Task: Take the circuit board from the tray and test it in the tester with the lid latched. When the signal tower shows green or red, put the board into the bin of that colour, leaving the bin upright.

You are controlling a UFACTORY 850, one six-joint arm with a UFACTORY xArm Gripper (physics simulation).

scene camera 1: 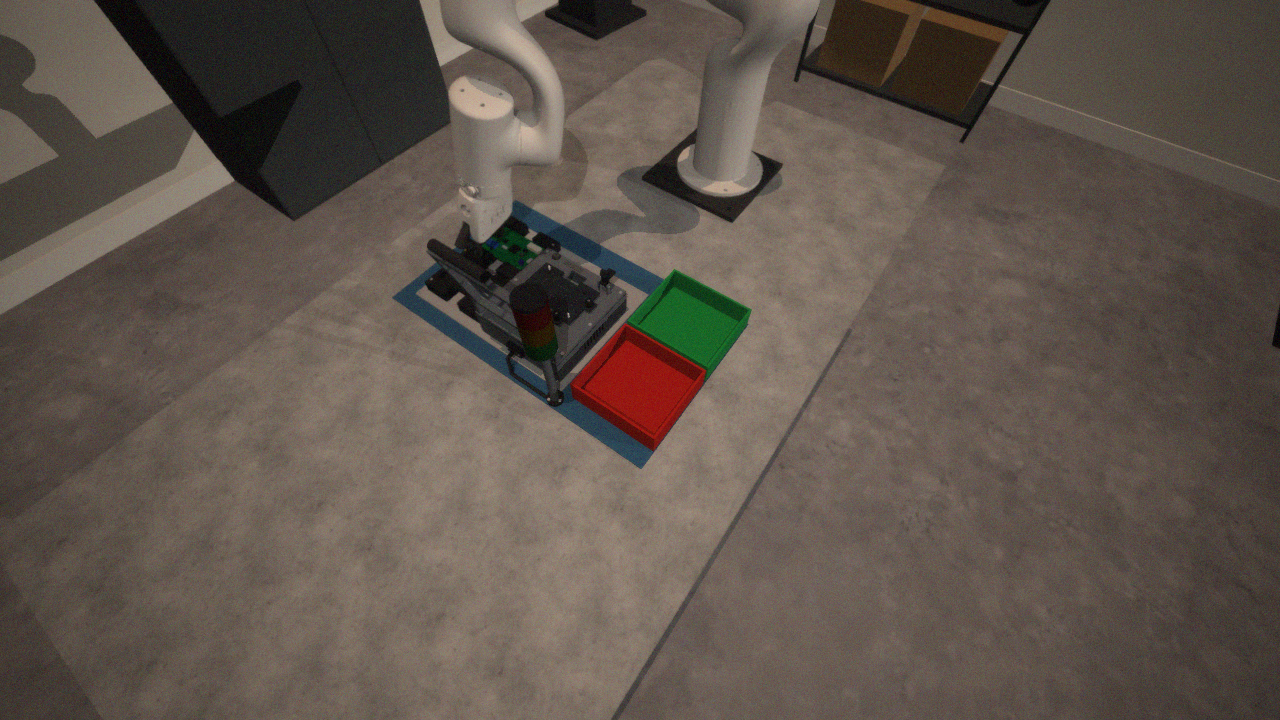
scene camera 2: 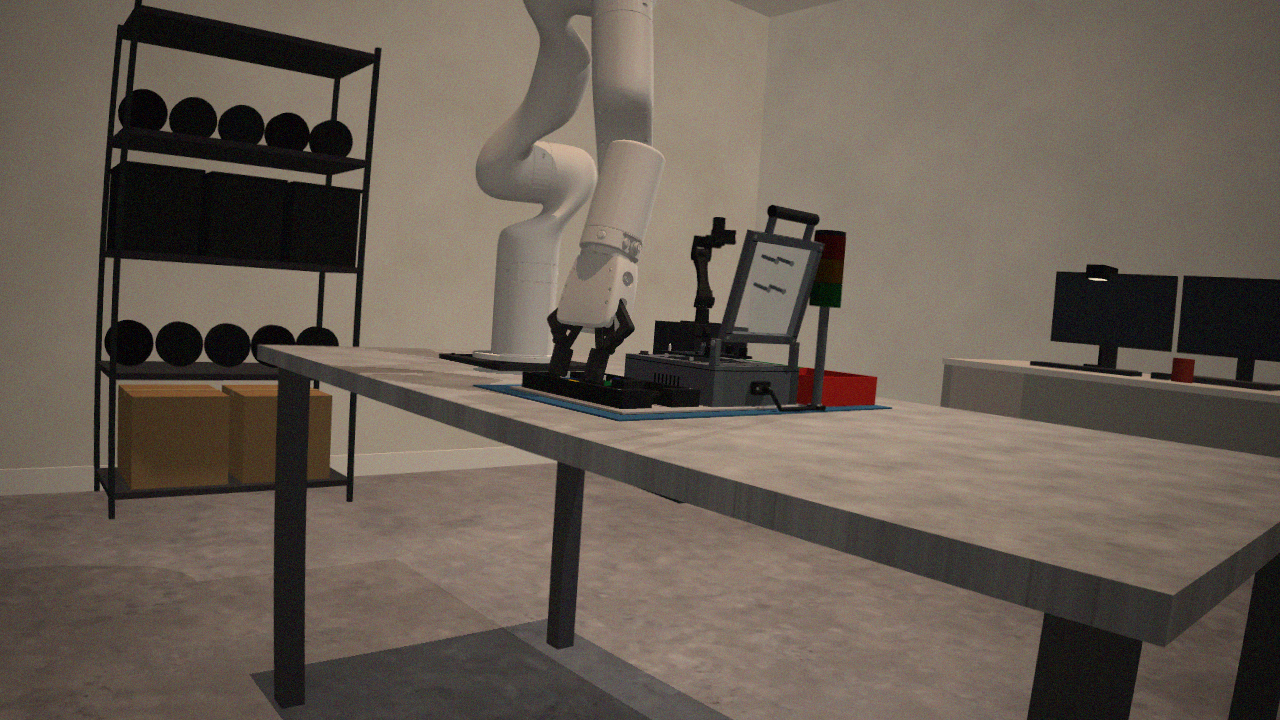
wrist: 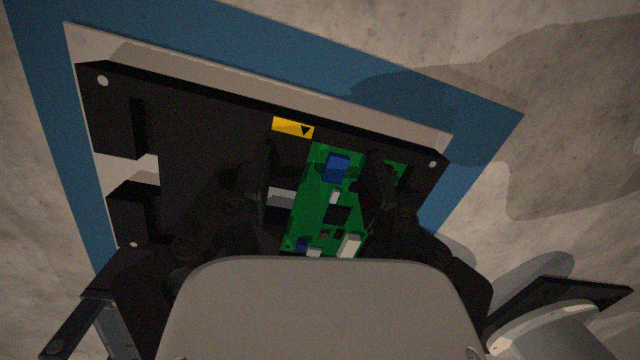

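Note:
The green circuit board [wrist: 308, 200] [scene camera 1: 512, 243] lies in the black tray [wrist: 200, 120] [scene camera 2: 586, 392], at the tray's right part in the wrist view. My gripper [wrist: 317, 163] [scene camera 2: 577, 370] is open and low at the tray, with nothing held. In the wrist view one finger is left of the board and the other is over its right part; the fingertips' exact depth is unclear. The grey tester [scene camera 1: 590, 308] [scene camera 2: 751, 385] stands beside the tray with its lid [scene camera 2: 769, 286] raised. The signal tower [scene camera 1: 534, 326] [scene camera 2: 829, 268] shows no plainly lit colour. The green bin [scene camera 1: 689, 317] and red bin [scene camera 1: 640, 380] [scene camera 2: 836, 389] stand upright.
A blue border [scene camera 1: 608, 432] [wrist: 450, 125] on the table surrounds the tray and tester. The tester's raised lid handle [scene camera 1: 447, 254] [scene camera 2: 793, 214] stands close to my gripper. A cable [scene camera 1: 523, 376] runs near the tower's foot. My arm's base [scene camera 1: 720, 170] stands behind.

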